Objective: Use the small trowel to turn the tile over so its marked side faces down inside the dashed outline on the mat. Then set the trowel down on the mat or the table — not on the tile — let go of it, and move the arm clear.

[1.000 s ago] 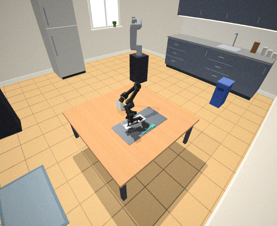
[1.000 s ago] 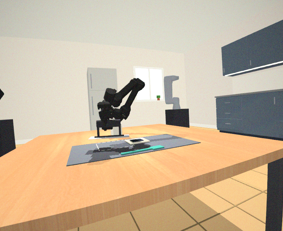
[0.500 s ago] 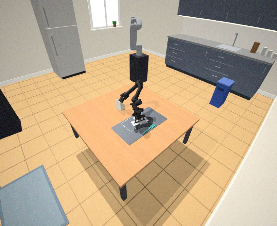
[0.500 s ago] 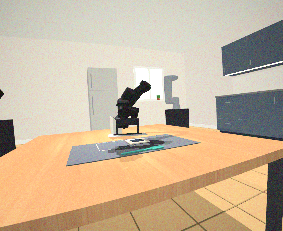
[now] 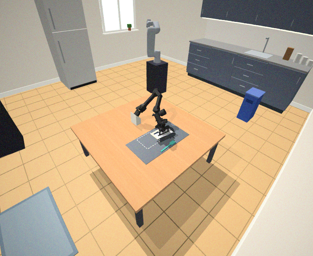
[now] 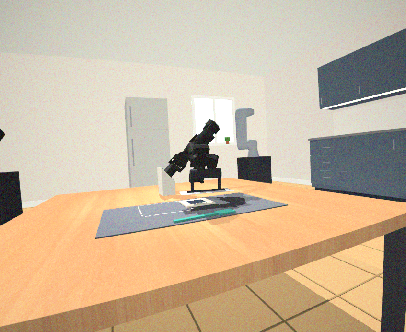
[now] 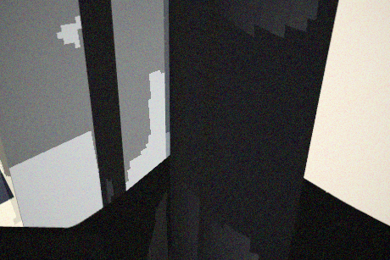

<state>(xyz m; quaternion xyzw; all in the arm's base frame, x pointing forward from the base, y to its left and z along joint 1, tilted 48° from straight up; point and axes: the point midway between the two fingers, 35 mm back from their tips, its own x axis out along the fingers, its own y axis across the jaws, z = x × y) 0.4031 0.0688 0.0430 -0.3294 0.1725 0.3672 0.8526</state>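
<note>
The tile is 10 cm behind my gripper tip and 10 cm below it. The rest, counted from my gripper tip: teal tool: 11 cm ahead, 1 cm to the right, 10 cm below; then trowel: 2 cm behind, 1 cm below; then grey mat: 3 cm behind, 4 cm to the right, 13 cm below.
</note>
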